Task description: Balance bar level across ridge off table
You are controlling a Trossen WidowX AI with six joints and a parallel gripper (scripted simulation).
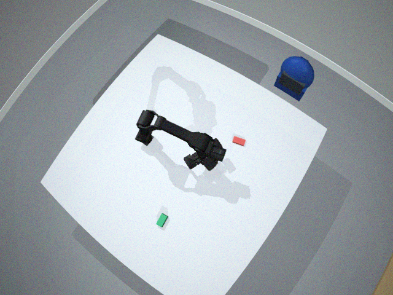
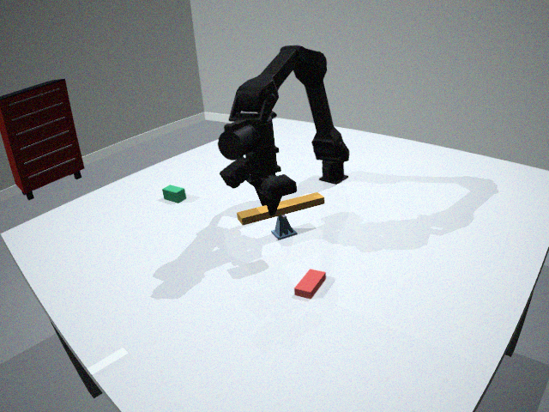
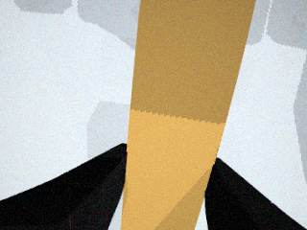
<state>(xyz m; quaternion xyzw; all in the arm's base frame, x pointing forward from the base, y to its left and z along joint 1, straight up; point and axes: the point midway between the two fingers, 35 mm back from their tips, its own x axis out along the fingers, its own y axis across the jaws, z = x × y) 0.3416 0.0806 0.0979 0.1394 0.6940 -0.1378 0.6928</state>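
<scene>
Now: the orange bar 30 mm behind my gripper tip and 10 mm to the left of it. From my gripper tip the other things lie so: green block (390 mm to the right, 50 mm below); then red block (90 mm ahead, 190 mm to the left, 60 mm below).
</scene>
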